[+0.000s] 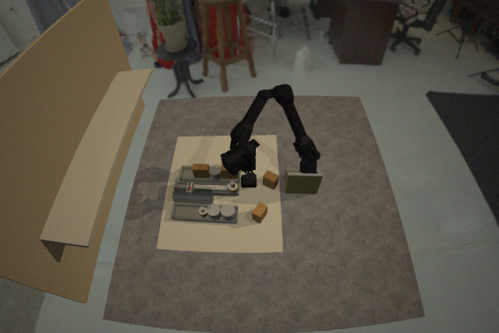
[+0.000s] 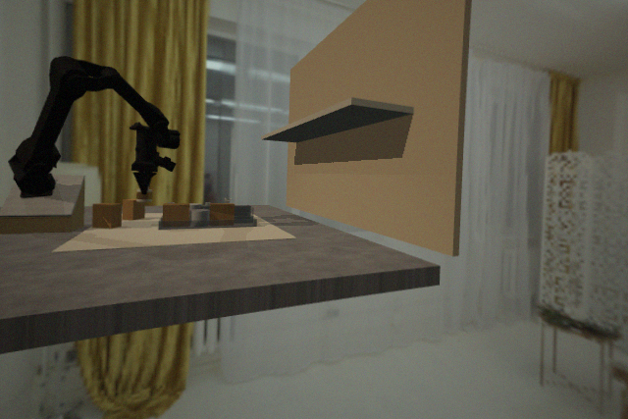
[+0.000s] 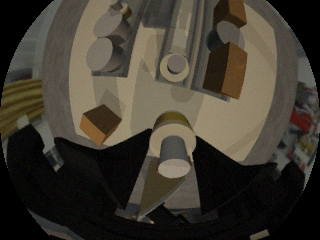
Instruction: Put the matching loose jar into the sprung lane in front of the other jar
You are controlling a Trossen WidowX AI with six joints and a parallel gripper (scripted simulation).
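The beige mat is 13 cm ahead of my gripper tip, 2 cm to the right of it and 10 cm below it. The rest, counted from my gripper tip: small pale jar: 21 cm ahead, 12 cm to the left, 7 cm below; then wall shelf: 58 cm ahead, 4 cm to the right, 27 cm above; then grey lane rack: 23 cm ahead, 2 cm to the left, 8 cm below.
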